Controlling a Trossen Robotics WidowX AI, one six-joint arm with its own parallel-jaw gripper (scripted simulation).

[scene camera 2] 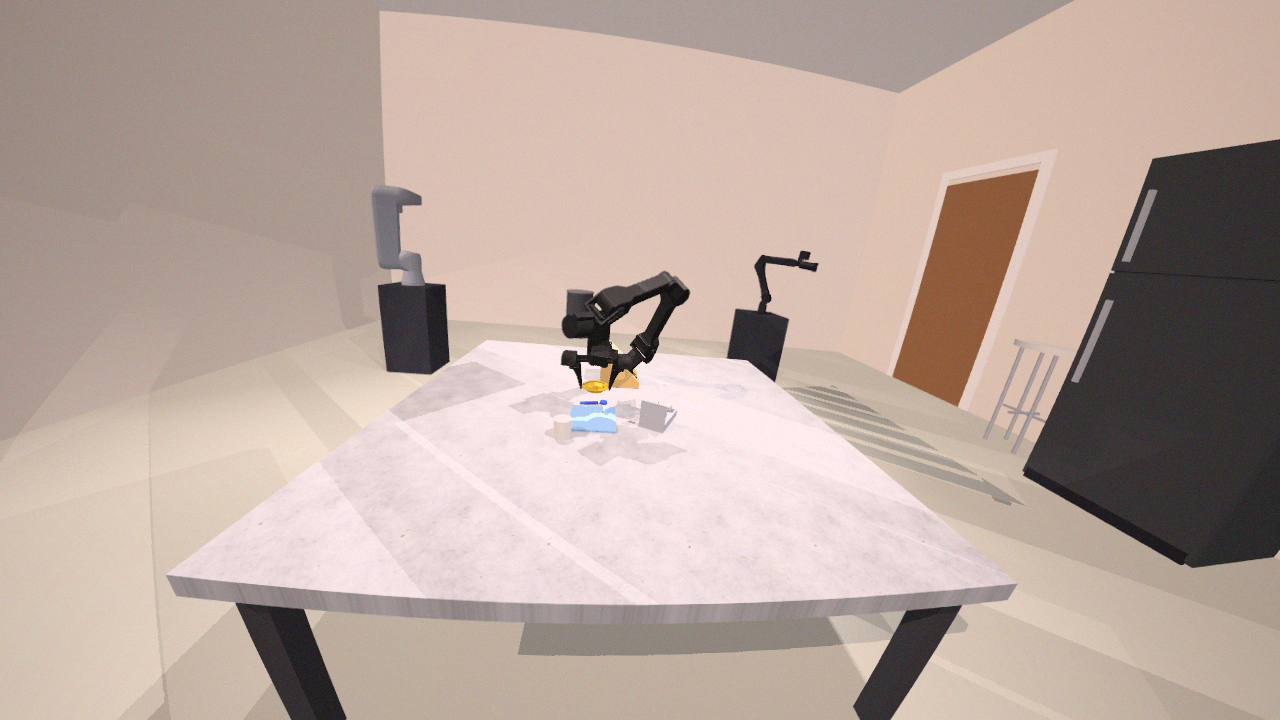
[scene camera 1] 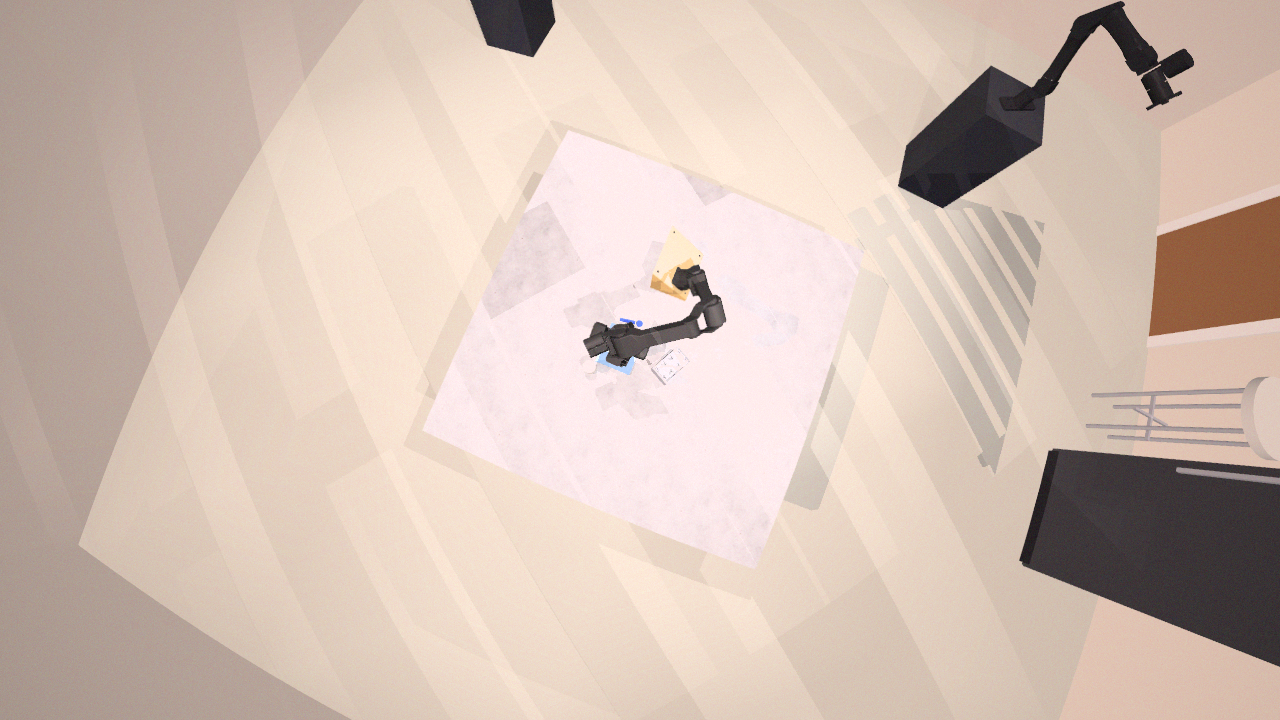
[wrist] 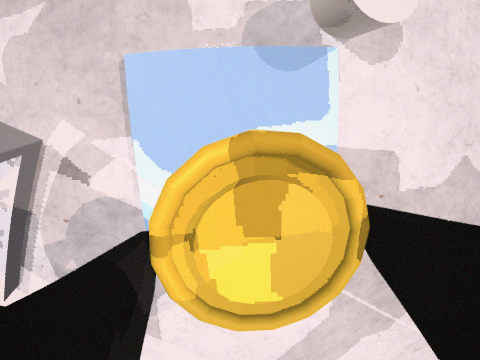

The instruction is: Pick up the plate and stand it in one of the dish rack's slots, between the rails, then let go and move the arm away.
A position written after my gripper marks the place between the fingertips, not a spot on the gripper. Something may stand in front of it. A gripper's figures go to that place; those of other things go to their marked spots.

Labels:
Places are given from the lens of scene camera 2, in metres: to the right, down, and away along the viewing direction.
my gripper [scene camera 2: 595, 389]: -0.12, 0.08, 0.94
dish rack [scene camera 2: 653, 416]: 0.04, 0.15, 0.93
light blue mat [scene camera 2: 594, 419]: -0.13, 0.17, 0.95

